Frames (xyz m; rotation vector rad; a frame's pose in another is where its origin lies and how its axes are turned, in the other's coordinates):
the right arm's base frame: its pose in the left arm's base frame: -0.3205 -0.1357 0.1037 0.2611 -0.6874 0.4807
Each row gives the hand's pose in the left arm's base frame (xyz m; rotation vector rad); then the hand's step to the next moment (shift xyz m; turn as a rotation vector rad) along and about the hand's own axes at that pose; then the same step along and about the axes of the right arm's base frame.
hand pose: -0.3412 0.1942 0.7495 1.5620 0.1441 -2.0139
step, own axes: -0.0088 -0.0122 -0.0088 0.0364 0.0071 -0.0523
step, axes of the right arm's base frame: 0.0090 0.0135 -0.0064 -0.0019 -0.0230 -0.0598
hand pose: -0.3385 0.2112 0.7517 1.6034 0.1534 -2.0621
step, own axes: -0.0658 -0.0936 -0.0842 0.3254 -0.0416 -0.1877
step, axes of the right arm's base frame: 0.0835 0.0966 -0.0623 -0.1808 -0.0705 -0.3243
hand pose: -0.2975 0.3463 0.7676 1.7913 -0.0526 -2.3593
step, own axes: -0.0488 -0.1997 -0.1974 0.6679 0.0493 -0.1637
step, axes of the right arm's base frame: 0.1704 0.0968 -0.2070 -0.5010 -0.1688 -0.4425
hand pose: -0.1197 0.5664 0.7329 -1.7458 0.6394 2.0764
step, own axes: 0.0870 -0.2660 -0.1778 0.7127 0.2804 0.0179
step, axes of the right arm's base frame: 0.1324 -0.0430 -0.3009 -0.7170 -0.1071 -0.2477
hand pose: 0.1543 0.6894 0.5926 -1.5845 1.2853 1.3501
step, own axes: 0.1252 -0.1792 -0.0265 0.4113 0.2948 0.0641
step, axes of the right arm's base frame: 0.0282 -0.1033 -0.1924 -0.5049 0.0213 -0.0696
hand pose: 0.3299 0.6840 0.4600 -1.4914 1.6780 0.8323
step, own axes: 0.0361 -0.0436 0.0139 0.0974 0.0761 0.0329
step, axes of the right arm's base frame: -0.0007 -0.0348 -0.0468 -0.1234 0.0201 -0.0270
